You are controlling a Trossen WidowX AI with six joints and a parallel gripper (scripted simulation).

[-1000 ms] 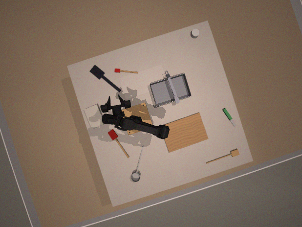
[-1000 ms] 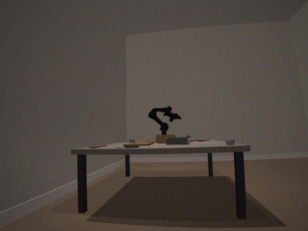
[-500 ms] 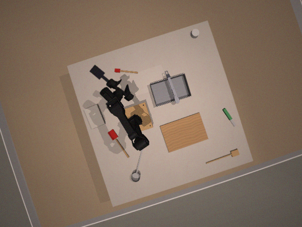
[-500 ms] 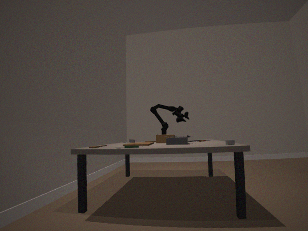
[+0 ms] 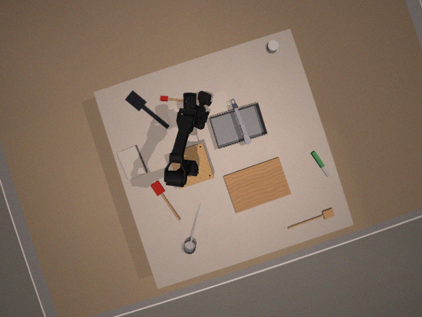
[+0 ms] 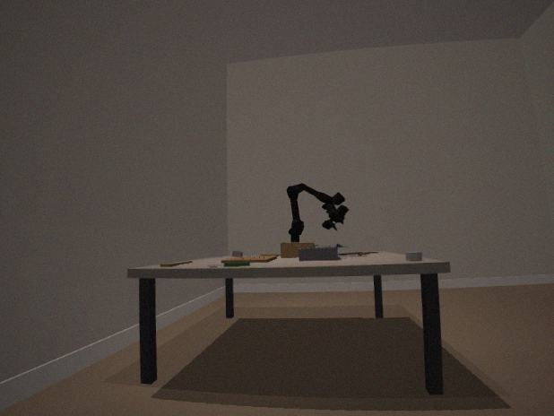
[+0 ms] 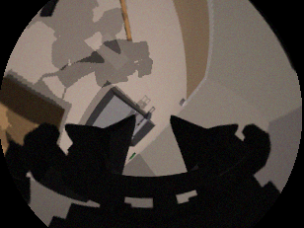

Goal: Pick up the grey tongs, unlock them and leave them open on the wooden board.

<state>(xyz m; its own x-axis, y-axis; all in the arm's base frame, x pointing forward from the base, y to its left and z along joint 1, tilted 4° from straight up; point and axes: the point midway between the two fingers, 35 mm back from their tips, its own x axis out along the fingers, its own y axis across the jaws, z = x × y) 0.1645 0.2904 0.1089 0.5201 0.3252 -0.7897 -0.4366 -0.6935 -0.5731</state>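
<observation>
Right now the grey roasting tin is 15 cm ahead of my gripper tip, 11 cm to the right of it and 15 cm below it. Round my gripper tip: wooden board 18 cm ahead, 49 cm to the right, 17 cm below; then black spatula 38 cm behind, 13 cm to the left, 17 cm below; then white cylinder 47 cm ahead, 32 cm to the left, 16 cm below.
</observation>
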